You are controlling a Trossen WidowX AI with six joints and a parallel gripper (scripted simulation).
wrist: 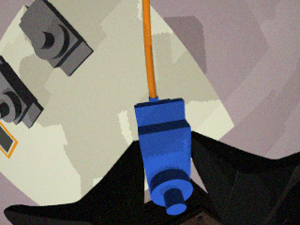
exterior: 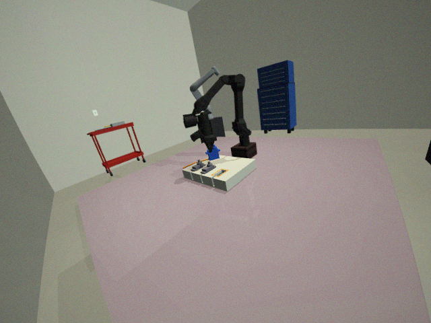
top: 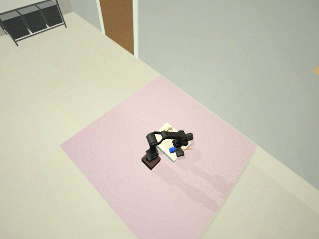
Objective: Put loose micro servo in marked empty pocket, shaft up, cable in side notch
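My gripper tip is now 9 cm to the right of the white deck, 7 cm above it and 1 cm short of it.
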